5 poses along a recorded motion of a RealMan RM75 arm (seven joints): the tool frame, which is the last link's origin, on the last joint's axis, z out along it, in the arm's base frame.
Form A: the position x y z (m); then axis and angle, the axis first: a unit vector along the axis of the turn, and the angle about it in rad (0 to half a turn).
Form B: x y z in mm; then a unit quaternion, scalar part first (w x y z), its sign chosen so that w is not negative. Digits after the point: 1 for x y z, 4 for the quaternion.
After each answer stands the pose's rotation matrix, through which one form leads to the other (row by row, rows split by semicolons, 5 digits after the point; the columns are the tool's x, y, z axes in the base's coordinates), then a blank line. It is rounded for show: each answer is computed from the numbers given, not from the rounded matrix.
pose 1, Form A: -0.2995, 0.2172, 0.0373, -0.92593, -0.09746, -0.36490, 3.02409
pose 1, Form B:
-299.5, 217.2, 37.3, 0.0587, -0.9243, -0.0973, -0.3643
0.71568 0.22264 0.66199; 0.13708 -0.97417 0.17943; 0.68484 -0.03767 -0.72772

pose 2, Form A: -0.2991, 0.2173, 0.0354, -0.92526, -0.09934, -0.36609, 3.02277
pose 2, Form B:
-299.1, 217.3, 35.4, 0.0594, -0.9236, -0.0992, -0.3654
0.71323 0.22658 0.66329; 0.13979 -0.97328 0.18216; 0.68685 -0.03720 -0.72585

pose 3, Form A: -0.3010, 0.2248, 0.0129, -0.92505, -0.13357, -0.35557, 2.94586
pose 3, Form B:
-301.0, 224.8, 12.9, 0.0977, -0.9206, -0.1329, -0.3539
0.71421 0.31391 0.62559; 0.17561 -0.94556 0.27399; 0.67754 -0.08583 -0.73046

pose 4, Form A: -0.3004, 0.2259, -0.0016, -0.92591, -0.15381, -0.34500, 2.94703
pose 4, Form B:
-300.4, 225.9, -1.6, 0.0971, -0.9215, -0.1531, -0.3434
0.71732 0.34885 0.60312; 0.21544 -0.93426 0.28414; 0.66259 -0.07389 -0.74533

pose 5, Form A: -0.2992, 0.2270, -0.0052, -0.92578, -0.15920, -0.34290, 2.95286
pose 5, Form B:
-299.2, 227.0, -5.2, 0.0942, -0.9217, -0.1585, -0.3414
0.71669 0.35649 0.59940; 0.22782 -0.93200 0.28190; 0.65914 -0.06548 -0.74917

